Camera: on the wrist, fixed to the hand. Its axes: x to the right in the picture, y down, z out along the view.
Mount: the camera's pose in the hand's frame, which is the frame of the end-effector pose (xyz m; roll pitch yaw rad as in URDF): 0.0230 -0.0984 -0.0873 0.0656 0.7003 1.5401
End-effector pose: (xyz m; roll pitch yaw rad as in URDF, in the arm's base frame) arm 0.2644 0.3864 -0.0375 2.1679 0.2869 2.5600
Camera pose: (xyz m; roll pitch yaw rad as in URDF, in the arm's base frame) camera 0.1835 0.2869 -0.0750 1.3425 -1.2441 2.8874
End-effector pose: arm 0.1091 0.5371 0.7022 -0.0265 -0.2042 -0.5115
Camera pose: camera 0.0944 0.4299 0.6240 -0.2042 0.7022 0.8512
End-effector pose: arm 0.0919 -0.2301 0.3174 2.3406 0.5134 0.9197
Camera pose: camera -0.0032 -0.1385 0.2975 1.7735 -1.0299 0.7849
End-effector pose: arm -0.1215 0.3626 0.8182 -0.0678 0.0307 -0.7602
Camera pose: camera -0.1784 0.2730 0.7371 0.1054 0.7686 0.8076
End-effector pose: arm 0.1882 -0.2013 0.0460 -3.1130 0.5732 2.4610
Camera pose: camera 0.0749 -0.2329 0.1092 2.5264 -0.5353 1.3185
